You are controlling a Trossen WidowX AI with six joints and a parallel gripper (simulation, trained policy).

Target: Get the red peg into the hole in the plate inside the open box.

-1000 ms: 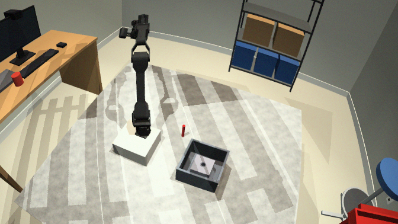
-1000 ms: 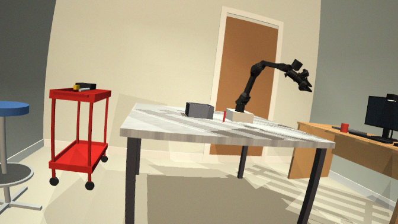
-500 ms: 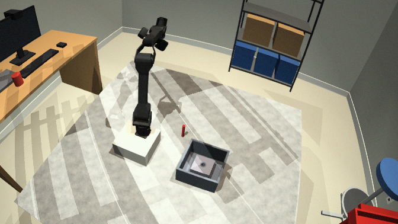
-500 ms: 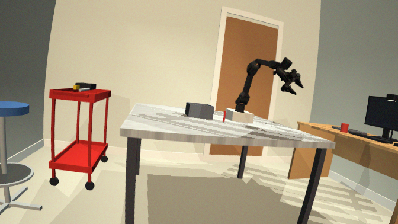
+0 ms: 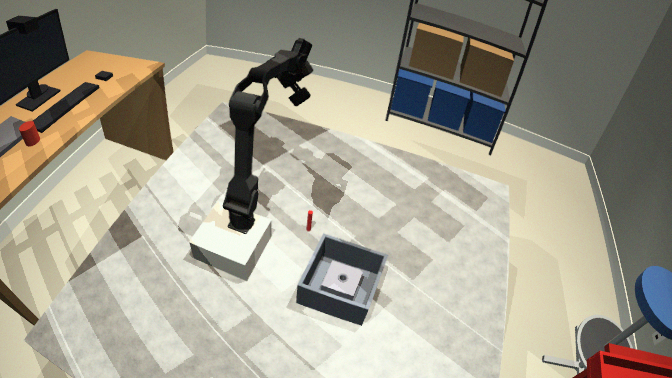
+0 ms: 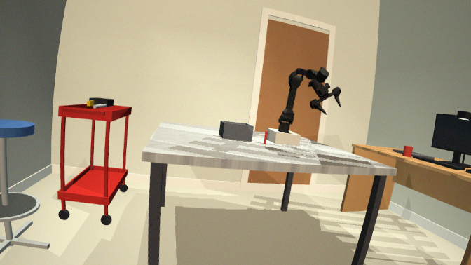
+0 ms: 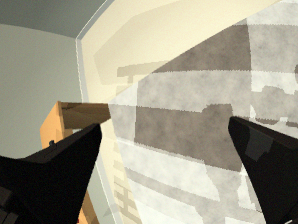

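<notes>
Right now the red peg is 34 cm to the right of my gripper tip, 25 cm ahead of it and 22 cm below it. The rest, counted from my gripper tip: grey plate (51 cm to the right, 41 cm ahead, 22 cm below); dark box (51 cm to the right, 41 cm ahead, 24 cm below).
</notes>
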